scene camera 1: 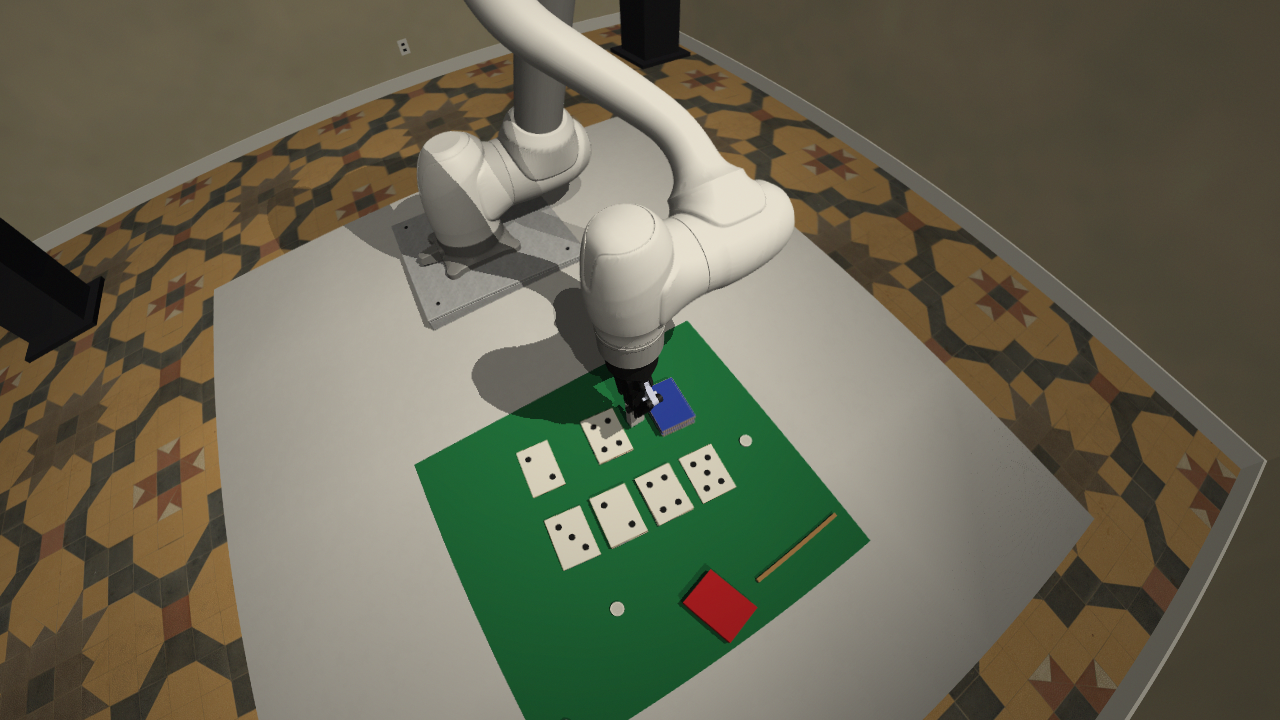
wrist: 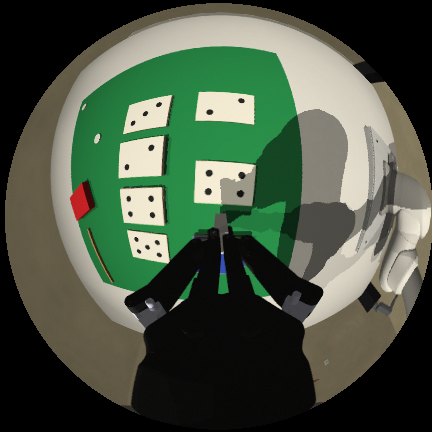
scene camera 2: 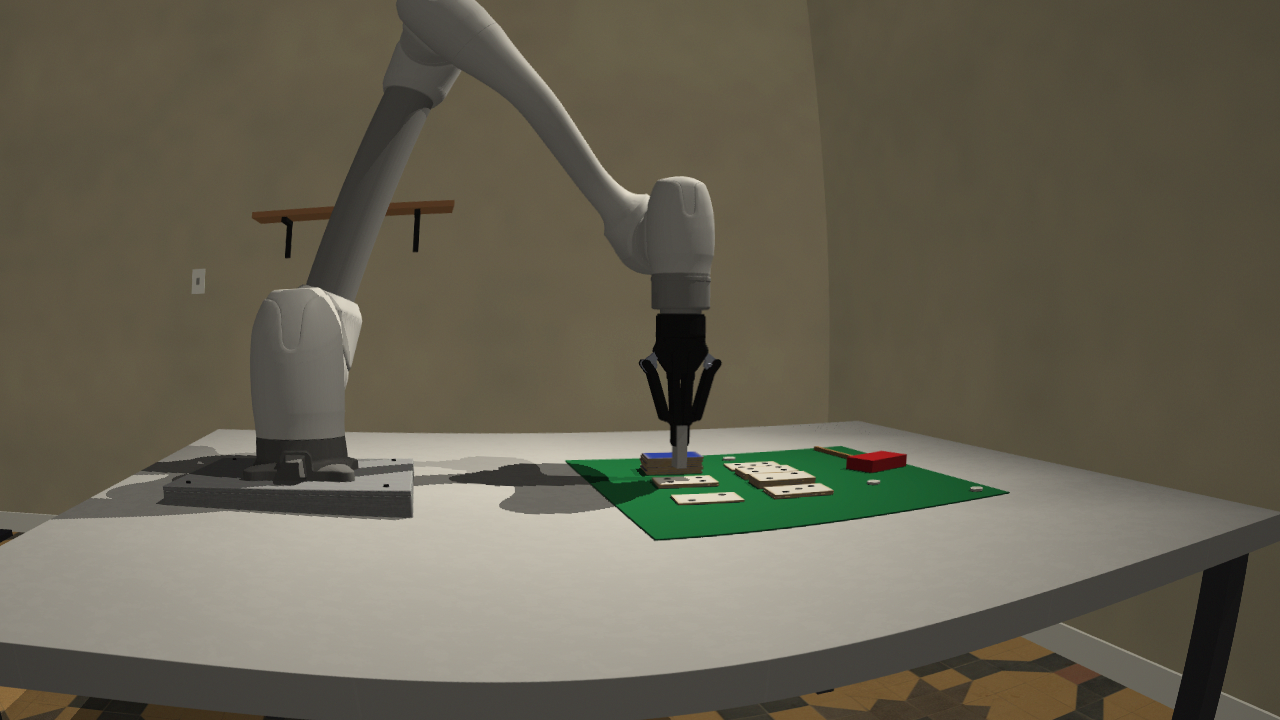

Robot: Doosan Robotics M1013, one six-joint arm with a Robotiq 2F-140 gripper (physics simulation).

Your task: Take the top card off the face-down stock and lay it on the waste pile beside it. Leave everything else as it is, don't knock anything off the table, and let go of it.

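Seen in the pictures: gripper, fingertip midpoint: (scene camera 1: 635, 420) (wrist: 220, 221) (scene camera 2: 679, 467); arm's base, link origin: (scene camera 1: 473, 243) (wrist: 387, 188) (scene camera 2: 303, 473).
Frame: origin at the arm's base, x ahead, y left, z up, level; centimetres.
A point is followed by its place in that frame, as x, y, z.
The face-down stock (scene camera 1: 671, 404) {61.5, 13.0, 0.5} (scene camera 2: 657, 456) {58.1, 11.4, 0.5} (wrist: 223, 265) {60.2, 13.9, 0.5} is a thick blue-topped pile, largely hidden by the gripper in the wrist view. The waste pile, a low cream card with four black dots (scene camera 1: 612, 444) {61.2, 0.6, -1.6} (scene camera 2: 707, 480) {62.0, -1.0, -1.6} (wrist: 215, 182) {60.3, 0.5, -1.6}, lies beside it, partly in shadow. My gripper (scene camera 1: 635, 417) {60.0, 6.3, -0.5} (scene camera 2: 680, 465) {60.0, 6.3, -0.5} (wrist: 220, 221) {60.0, 6.3, -0.5} is shut with nothing between its fingers. It points straight down, its tips low at the stock's side facing the waste pile. Whether the tips touch the stock cannot be told.
A two-dot card (scene camera 1: 540, 468) {57.8, -12.2, -1.9} lies beyond the waste pile on the green mat (scene camera 1: 483, 537) {63.1, -26.3, -2.1}. A row of face-up piles (scene camera 1: 664, 494) {73.8, 2.7, -1.3} lies alongside. A red box (scene camera 1: 719, 605) {93.1, -1.0, -0.2}, a thin stick (scene camera 1: 796, 548) {93.7, 14.6, -1.5} and small white discs (scene camera 1: 745, 440) {74.0, 20.2, -1.7} (scene camera 1: 616, 608) {84.4, -13.8, -1.8} are also on the mat.
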